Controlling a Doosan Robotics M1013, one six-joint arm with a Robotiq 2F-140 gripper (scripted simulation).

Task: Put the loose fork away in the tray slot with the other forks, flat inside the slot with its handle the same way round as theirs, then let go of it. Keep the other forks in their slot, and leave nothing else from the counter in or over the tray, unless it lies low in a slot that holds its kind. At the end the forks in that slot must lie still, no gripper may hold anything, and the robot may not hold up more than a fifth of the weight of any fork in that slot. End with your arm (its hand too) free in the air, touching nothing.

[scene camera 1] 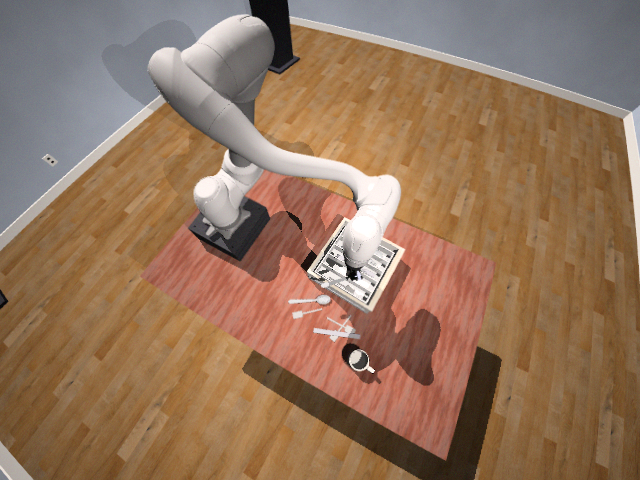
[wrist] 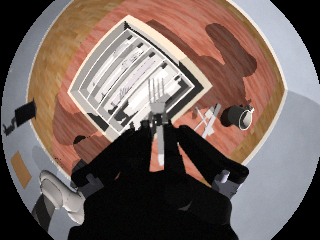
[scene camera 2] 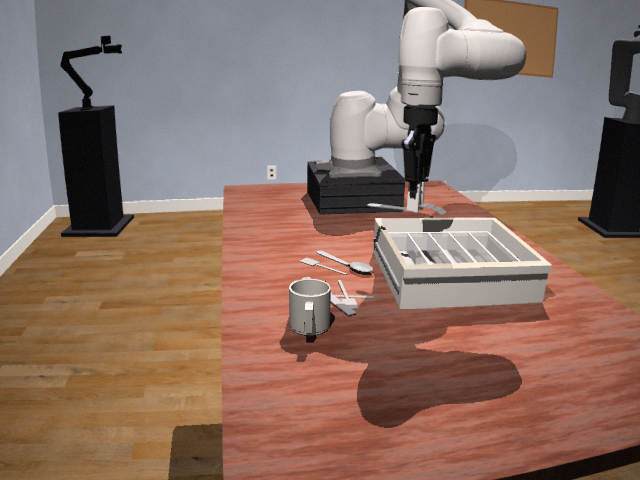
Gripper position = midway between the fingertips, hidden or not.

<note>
I see my gripper (scene camera 2: 415, 209) and a cutlery tray (wrist: 99, 108).
My gripper shows as well in the wrist view (wrist: 158, 117).
</note>
